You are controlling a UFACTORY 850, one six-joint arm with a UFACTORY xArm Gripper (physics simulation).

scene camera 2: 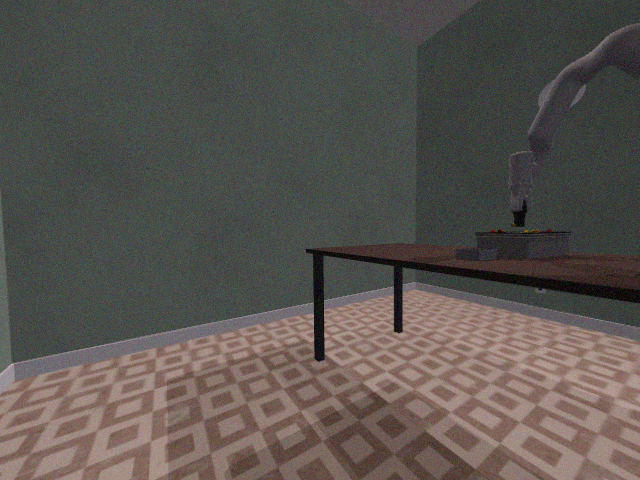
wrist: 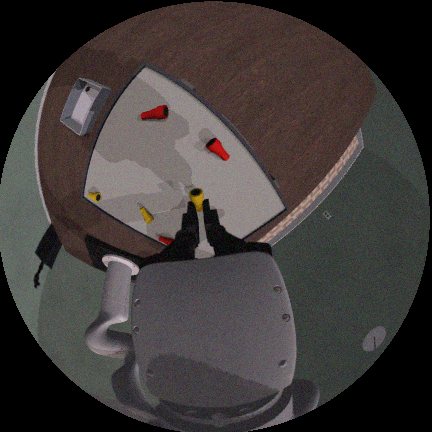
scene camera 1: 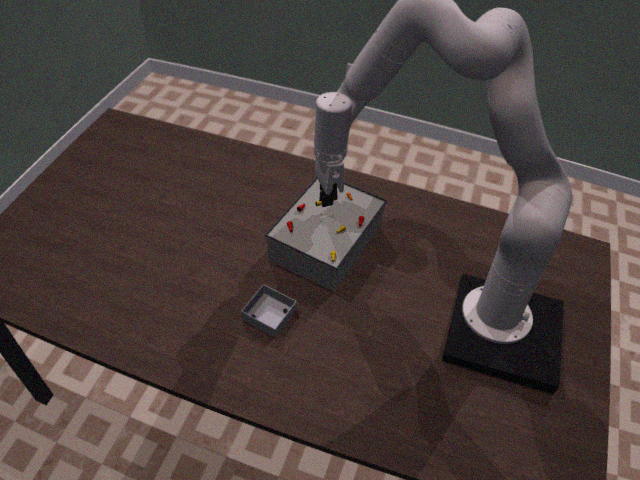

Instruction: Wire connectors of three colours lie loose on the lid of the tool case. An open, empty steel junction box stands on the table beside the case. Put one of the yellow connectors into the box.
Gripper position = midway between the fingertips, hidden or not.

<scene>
In view: my gripper point(scene camera 1: 326, 203), a steel junction box point(scene camera 1: 269, 310) and a tool case point(scene camera 1: 306, 251).
My gripper is seen too in the wrist view point(wrist: 199, 209). The tool case is seen too in scene camera 2 point(scene camera 2: 521, 245) and in the wrist view point(wrist: 153, 163).
</scene>
